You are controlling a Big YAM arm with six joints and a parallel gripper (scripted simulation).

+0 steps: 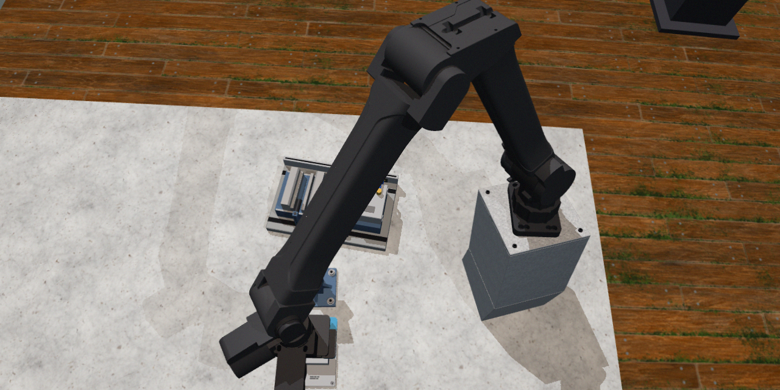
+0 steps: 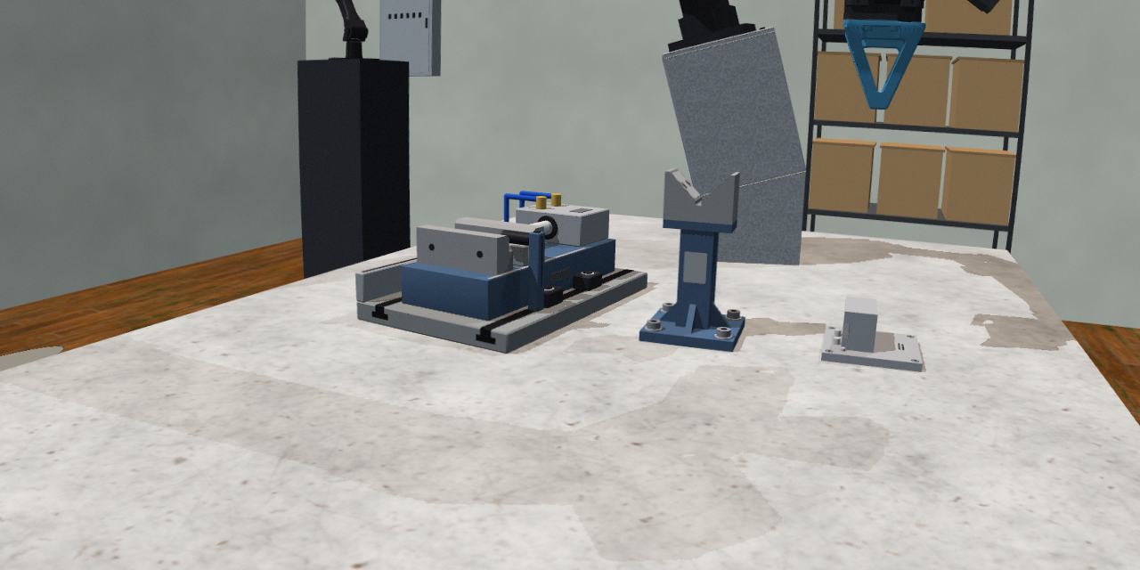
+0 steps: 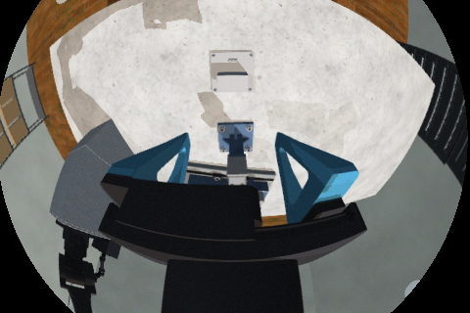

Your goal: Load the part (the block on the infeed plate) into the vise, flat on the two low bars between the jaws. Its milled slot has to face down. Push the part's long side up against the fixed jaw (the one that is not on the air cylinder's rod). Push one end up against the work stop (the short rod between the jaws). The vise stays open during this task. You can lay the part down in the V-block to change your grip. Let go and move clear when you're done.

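The grey part lies 210 mm below my hand and 10 mm to the right of it. From my hand the other things lie so: V-block post (180 mm below, 160 mm to the right, 20 mm ahead); then infeed plate (230 mm below, 10 mm to the left); then blue work-stop post (300 mm to the right, 180 mm below, 80 mm ahead).
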